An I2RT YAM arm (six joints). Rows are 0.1 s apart.
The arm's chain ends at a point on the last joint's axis. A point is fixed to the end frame.
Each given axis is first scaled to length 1.
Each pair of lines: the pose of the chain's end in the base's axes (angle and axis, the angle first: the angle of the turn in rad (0 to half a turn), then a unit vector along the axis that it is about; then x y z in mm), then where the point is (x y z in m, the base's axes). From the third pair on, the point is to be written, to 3 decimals.
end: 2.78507, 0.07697, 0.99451, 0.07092, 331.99, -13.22, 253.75
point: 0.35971 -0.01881 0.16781
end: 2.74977, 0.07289, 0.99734, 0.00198, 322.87, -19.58, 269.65
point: 0.35245 -0.03733 0.18601
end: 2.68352, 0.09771, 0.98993, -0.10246, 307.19, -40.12, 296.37
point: 0.339 -0.076 0.220
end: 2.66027, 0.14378, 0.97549, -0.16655, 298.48, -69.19, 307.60
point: 0.327 -0.117 0.236
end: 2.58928, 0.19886, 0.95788, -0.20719, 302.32, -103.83, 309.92
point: 0.331 -0.159 0.244
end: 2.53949, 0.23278, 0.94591, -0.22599, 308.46, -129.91, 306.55
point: 0.337 -0.189 0.244
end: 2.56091, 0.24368, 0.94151, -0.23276, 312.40, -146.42, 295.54
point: 0.339 -0.206 0.233
